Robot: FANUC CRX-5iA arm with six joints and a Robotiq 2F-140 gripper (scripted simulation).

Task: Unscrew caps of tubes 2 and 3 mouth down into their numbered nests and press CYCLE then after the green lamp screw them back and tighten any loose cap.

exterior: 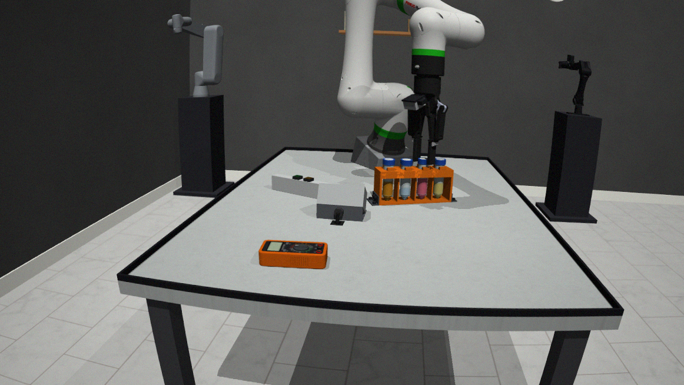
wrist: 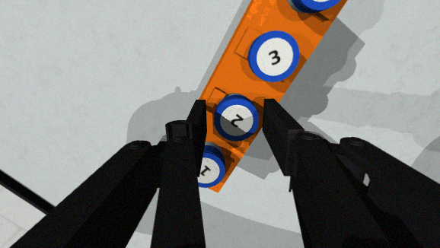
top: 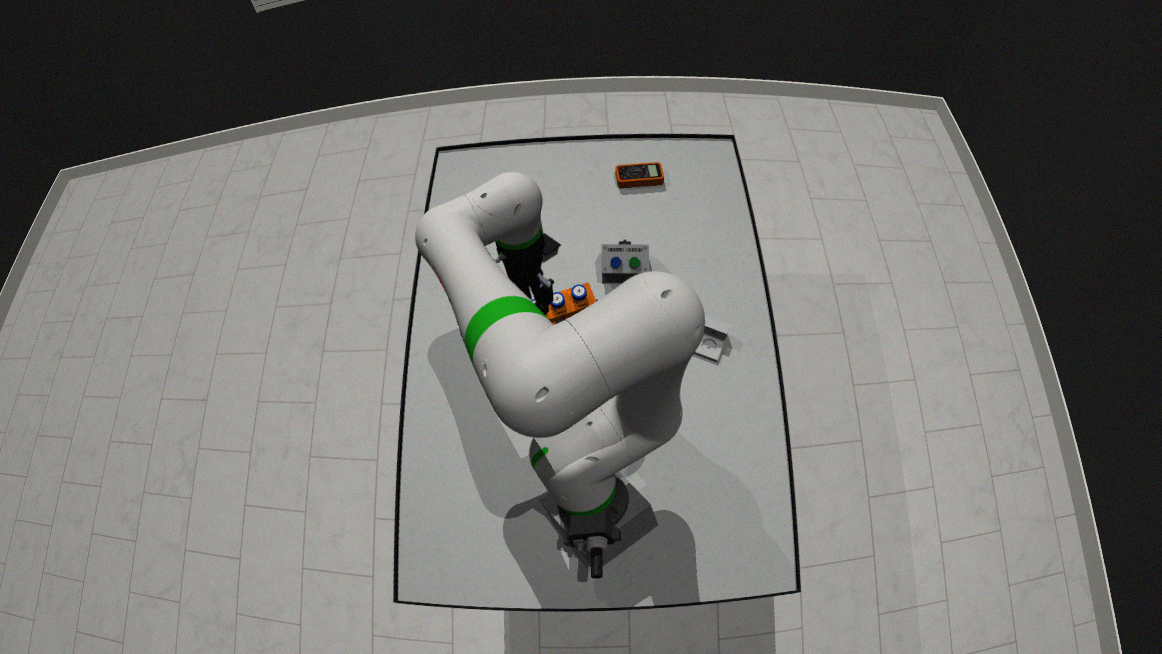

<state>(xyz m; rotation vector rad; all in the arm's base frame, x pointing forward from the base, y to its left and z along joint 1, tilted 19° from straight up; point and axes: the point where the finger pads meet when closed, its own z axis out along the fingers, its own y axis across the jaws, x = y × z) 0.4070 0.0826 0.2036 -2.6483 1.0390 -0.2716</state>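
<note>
Now: hand 30 mm above the cap 2. The rest, counted from my hand: cap 3: 50 mm to the right, 30 mm below, 20 mm ahead; cap 1: 50 mm to the left, 30 mm below, 20 mm behind; cap 4: 100 mm to the right, 30 mm below, 30 mm ahead.
</note>
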